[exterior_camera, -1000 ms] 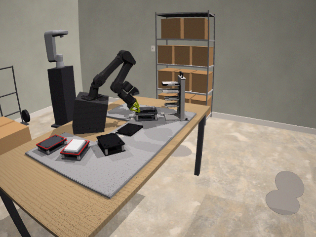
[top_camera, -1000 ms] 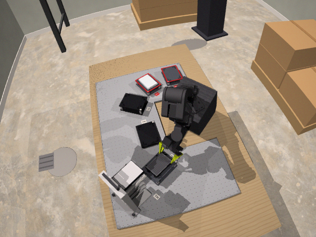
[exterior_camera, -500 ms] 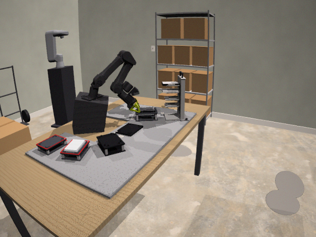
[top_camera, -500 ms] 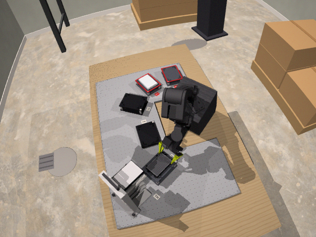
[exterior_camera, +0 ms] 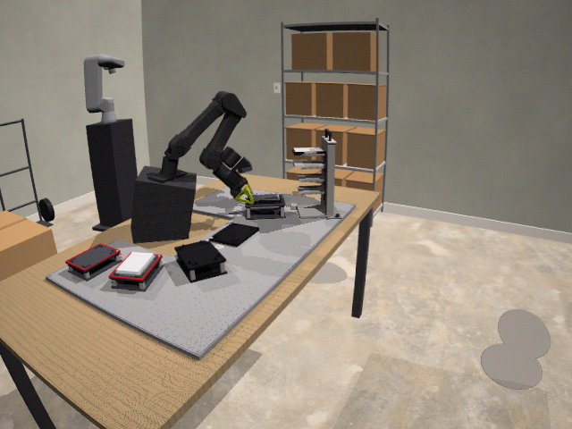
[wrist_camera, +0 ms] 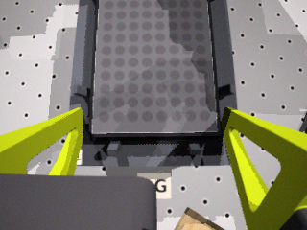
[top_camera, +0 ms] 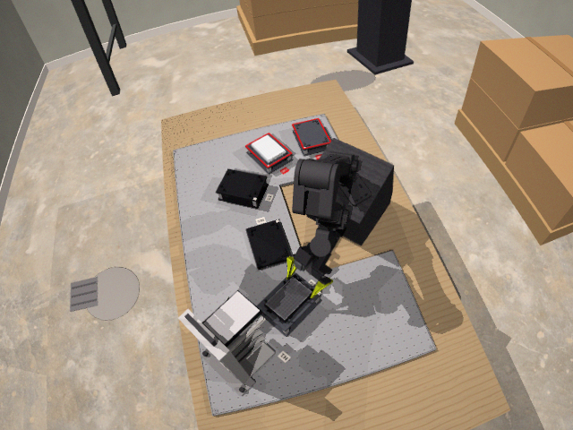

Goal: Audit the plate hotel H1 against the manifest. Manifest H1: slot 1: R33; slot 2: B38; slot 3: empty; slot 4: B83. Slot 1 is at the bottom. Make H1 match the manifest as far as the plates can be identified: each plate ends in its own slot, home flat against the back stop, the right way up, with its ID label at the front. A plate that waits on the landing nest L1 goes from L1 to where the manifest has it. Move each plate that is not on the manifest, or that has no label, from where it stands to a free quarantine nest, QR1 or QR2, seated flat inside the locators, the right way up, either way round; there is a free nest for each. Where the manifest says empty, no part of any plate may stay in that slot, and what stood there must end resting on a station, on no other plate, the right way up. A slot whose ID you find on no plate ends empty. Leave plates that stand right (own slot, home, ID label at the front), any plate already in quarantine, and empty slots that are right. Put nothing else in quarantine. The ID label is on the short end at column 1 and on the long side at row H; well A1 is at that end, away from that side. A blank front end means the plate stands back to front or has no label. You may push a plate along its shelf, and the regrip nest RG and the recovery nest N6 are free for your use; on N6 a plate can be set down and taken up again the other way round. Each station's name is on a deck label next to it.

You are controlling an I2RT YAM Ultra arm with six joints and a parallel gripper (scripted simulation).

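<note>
The dark well plate lies 50 mm ahead of my hand and 20 mm to the left of it. The rest, counted from my hand: RG deck label: 70 mm below, 50 mm behind, 20 mm to the right; H1 deck label: 160 mm to the left, 140 mm ahead, 70 mm below; regrip nest: 50 mm ahead, 20 mm to the left, 10 mm below.
</note>
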